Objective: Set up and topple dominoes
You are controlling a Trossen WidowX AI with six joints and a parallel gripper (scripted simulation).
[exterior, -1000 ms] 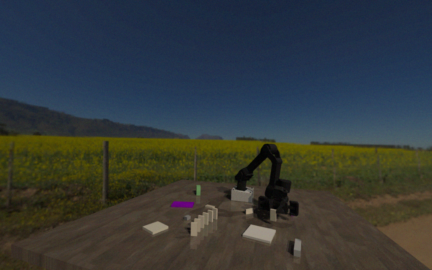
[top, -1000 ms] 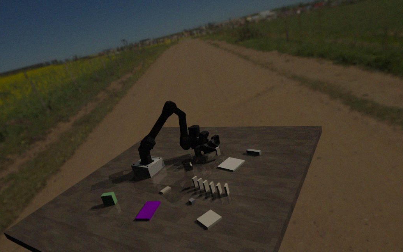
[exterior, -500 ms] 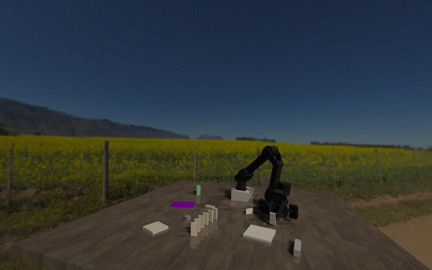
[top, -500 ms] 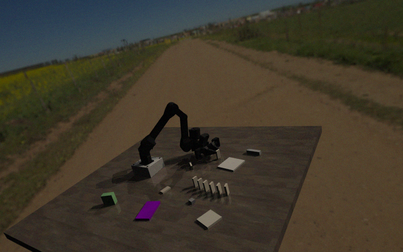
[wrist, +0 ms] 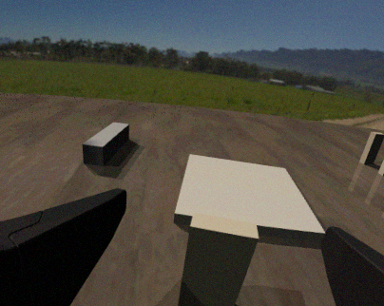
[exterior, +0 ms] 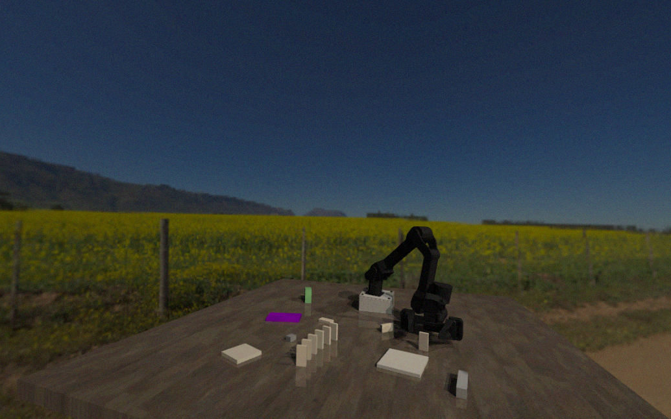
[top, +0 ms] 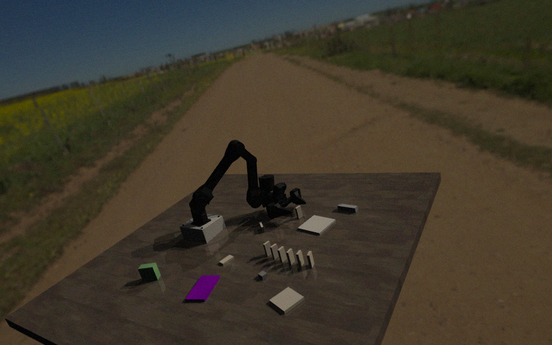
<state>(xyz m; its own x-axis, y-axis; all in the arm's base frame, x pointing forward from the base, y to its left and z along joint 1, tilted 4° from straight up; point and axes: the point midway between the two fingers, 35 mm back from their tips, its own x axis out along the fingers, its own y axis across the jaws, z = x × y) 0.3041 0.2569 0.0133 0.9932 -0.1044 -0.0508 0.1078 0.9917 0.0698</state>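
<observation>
My gripper tip is 10 cm short of the white flat plate, 4 cm above it and 3 cm to the left of it. Round my gripper tip: small purple cube (18 cm behind, 7 cm to the left, 4 cm below); then small grey cube (37 cm to the right, 12 cm ahead, 4 cm below); then purple flat tile (51 cm to the right, 4 cm below, 4 cm behind).
</observation>
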